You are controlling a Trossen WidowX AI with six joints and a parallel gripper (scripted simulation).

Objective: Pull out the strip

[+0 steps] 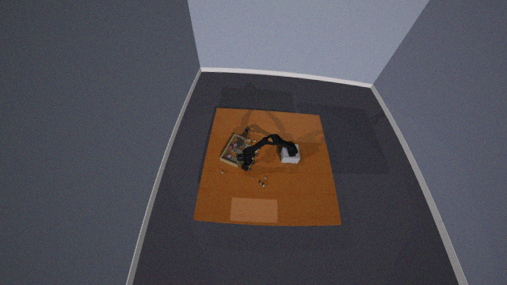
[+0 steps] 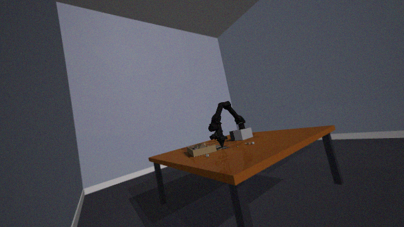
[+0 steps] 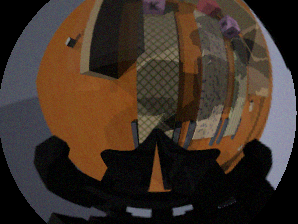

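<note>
Now: the pale strip 8 cm ahead of my gripper tip and 5 cm to the right of it.
</note>
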